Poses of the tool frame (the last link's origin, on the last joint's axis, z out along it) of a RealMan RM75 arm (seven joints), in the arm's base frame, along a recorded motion.
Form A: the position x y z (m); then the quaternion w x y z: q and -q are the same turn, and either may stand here.
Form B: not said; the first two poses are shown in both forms.
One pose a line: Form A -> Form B
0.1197 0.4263 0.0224 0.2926 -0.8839 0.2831 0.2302 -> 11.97 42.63 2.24 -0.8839 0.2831 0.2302 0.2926
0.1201 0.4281 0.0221 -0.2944 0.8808 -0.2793 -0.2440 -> 12.01 42.81 2.21 -0.8808 0.2793 0.2440 0.2944
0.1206 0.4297 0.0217 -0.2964 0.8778 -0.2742 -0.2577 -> 12.06 42.97 2.17 -0.8778 0.2742 0.2577 0.2964
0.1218 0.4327 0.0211 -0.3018 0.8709 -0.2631 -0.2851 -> 12.18 43.27 2.11 -0.8709 0.2631 0.2851 0.3018
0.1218 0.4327 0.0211 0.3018 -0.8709 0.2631 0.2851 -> 12.18 43.27 2.11 -0.8709 0.2631 0.2851 0.3018
